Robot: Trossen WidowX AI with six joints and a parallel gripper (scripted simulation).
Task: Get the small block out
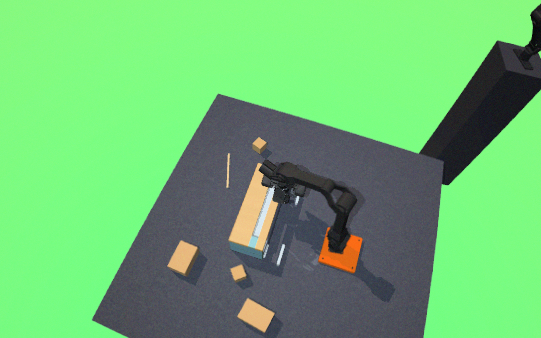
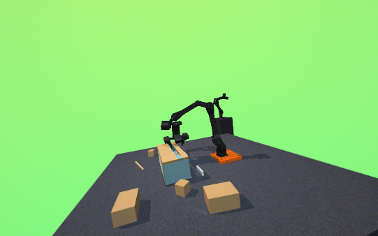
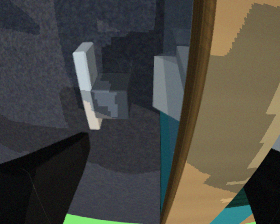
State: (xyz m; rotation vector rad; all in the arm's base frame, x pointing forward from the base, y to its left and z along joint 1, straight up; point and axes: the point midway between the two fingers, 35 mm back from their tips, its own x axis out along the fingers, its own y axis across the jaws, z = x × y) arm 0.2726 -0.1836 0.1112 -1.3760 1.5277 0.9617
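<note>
The grey block lies 50 mm behind my gripper tip, 30 mm to the right of it and 80 mm below it. Also, from my gripper tip: thin stick 290 mm ahead, 80 mm to the right, 90 mm below; then box 50 mm ahead, 120 mm to the left, 40 mm below.
</note>
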